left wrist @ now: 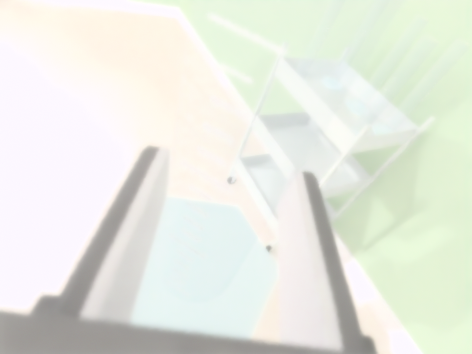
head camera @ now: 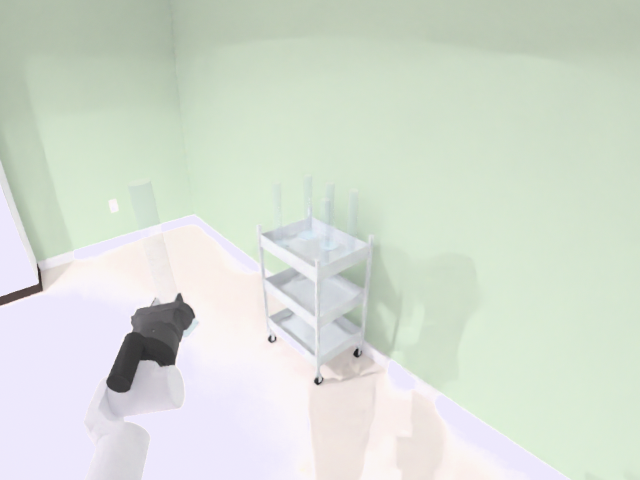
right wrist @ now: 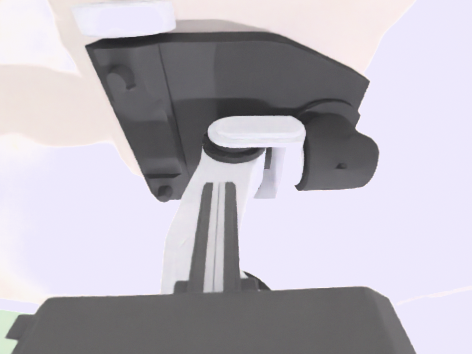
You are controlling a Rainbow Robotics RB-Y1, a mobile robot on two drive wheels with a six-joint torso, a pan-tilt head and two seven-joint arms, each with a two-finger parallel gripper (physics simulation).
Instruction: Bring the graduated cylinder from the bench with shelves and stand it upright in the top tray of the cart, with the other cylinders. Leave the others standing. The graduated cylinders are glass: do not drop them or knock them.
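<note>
My left gripper is shut on a clear graduated cylinder, which rises nearly upright from the fingers, leaning a little to the left in the head view. Its pale blue base shows between and below the fingers in the left wrist view. The white three-tier cart stands apart from it, to the right. Several clear cylinders stand upright in its top tray. My right gripper is shut and empty in the right wrist view.
A green wall runs behind and to the right of the cart. A white cabinet with a dark base stands at the left edge of the head view. The robot's dark base shows in the right wrist view.
</note>
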